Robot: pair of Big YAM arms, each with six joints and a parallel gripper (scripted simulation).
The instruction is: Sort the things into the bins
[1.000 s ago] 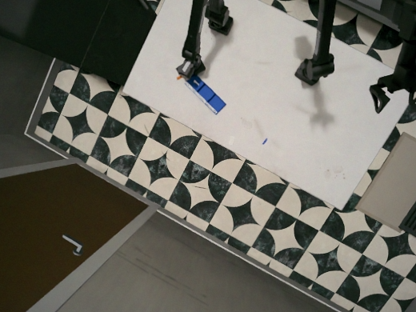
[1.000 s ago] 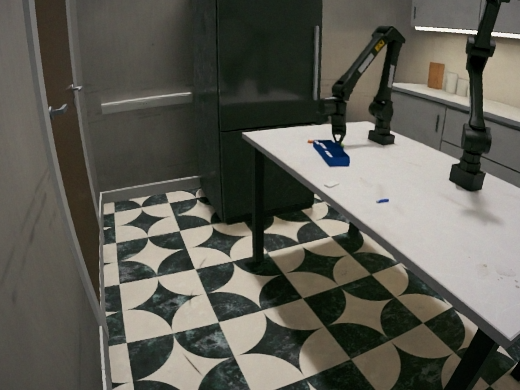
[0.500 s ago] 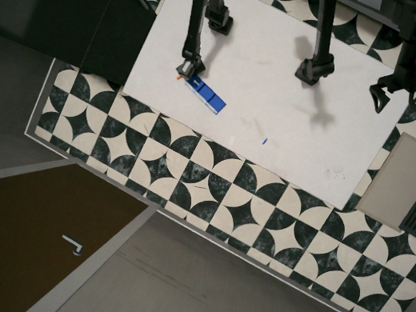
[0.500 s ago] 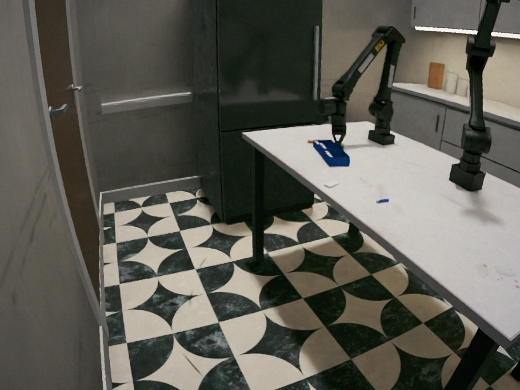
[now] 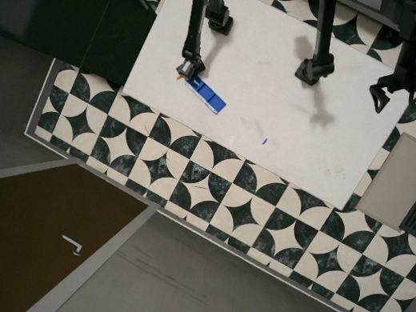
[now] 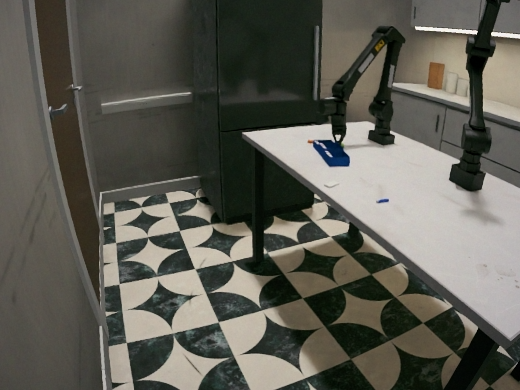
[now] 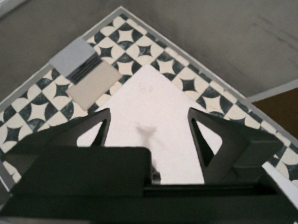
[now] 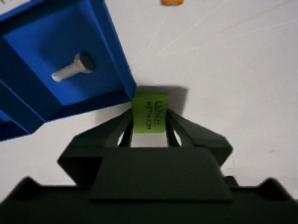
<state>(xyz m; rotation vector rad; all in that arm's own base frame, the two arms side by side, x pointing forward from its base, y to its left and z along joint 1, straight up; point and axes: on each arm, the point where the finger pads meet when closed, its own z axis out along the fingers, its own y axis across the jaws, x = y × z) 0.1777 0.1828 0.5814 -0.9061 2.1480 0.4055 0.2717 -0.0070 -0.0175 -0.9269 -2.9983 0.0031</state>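
My right hand is 8 cm short of the tiny grey piece and 3 cm to the right of it. The rest, counted from my right hand: orange cylinder 9 cm ahead, 7 cm to the right; then white piece 37 cm to the left, 26 cm ahead, 1 cm below; then green piece right at my right hand.
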